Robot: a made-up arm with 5 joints.
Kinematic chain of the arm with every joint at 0, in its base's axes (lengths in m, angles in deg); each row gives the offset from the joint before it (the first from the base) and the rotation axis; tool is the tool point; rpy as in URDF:
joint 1: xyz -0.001 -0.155 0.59 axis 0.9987 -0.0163 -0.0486
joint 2: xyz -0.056 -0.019 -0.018 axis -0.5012 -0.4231 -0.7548
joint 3: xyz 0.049 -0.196 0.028 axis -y
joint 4: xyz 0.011 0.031 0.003 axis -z
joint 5: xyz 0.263 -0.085 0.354 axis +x
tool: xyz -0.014 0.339 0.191 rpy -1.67 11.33 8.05
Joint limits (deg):
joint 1: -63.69..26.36
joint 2: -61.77..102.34
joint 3: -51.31..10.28
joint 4: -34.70..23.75
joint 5: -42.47..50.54
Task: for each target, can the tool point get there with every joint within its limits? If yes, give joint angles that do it. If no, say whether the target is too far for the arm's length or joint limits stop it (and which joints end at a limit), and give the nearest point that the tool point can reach.
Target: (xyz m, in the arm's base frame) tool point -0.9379 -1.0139 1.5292
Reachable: no: too far | nearest point -0.2643 -0.6245 1.2823 | short by 0.816 m
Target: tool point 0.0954 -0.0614 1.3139
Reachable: yes | joints -1.75 24.00 1.27 -9.77 27.62
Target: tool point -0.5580 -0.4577 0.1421
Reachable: no: joint limits stop it (at a limit: joint 1, joint 2, joint 3, joint 5) | nearest point 0.1483 -0.0921 0.1801 | short by 0.796 m
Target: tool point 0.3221 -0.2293 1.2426
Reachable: yes | joints -2.94 33.59 -22.06 12.44 20.12
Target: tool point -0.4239 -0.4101 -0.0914
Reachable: no: joint limits stop it (at a limit: joint 1, joint 2, joint 3, joint 4, joint 5) | nearest point 0.1673 -0.1261 0.1692 | short by 0.706 m
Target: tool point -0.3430 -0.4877 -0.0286
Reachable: no: joint limits stop it (at a limit: joint 1, joint 2, joint 3, joint 4, joint 5) | nearest point 0.1673 -0.1261 0.1692 | short by 0.656 m
